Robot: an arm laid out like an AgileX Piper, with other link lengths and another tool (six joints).
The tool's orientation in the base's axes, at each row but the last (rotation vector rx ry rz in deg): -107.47, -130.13, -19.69; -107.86, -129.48, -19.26; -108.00, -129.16, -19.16; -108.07, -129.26, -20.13; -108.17, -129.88, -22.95; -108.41, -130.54, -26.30; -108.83, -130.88, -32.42; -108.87, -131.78, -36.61; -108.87, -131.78, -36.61; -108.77, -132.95, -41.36; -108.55, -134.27, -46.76; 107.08, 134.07, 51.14
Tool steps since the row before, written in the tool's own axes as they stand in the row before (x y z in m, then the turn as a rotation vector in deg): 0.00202, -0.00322, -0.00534, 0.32, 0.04, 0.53; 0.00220, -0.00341, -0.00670, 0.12, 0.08, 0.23; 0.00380, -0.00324, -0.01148, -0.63, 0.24, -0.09; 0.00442, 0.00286, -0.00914, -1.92, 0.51, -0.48; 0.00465, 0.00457, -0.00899, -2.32, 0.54, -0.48; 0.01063, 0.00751, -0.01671, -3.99, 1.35, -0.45; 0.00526, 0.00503, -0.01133, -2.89, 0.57, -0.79; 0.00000, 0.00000, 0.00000, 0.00, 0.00, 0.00; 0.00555, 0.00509, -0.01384, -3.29, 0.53, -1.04; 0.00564, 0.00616, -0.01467, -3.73, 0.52, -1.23; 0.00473, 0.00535, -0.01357, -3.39, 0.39, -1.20; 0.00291, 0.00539, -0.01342, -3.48, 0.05, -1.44
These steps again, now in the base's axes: -0.00361, -0.00021, 0.00547, -0.02, 0.46, -0.42; -0.00379, -0.00043, 0.00684, 0.06, 0.19, -0.18; -0.00390, -0.00027, 0.01189, 0.35, -0.58, -0.08; 0.00190, 0.00196, 0.01019, 0.84, -1.86, -0.06; 0.00321, 0.00235, 0.01037, 0.94, -2.23, -0.17; 0.00386, 0.00573, 0.02002, 2.07, -3.65, -0.59; 0.00213, 0.00156, 0.01321, 1.03, -2.87, -0.08; 0.00000, 0.00000, 0.00000, 0.00, 0.00, 0.00; 0.00098, 0.00066, 0.01571, 1.04, -3.33, 0.00; 0.00084, 0.00028, 0.01686, 1.09, -3.81, 0.02; -0.00045, -0.00052, 0.01532, 0.89, -3.51, 0.06; -0.00078, -0.00233, 0.01455, 0.52, -3.73, 0.08
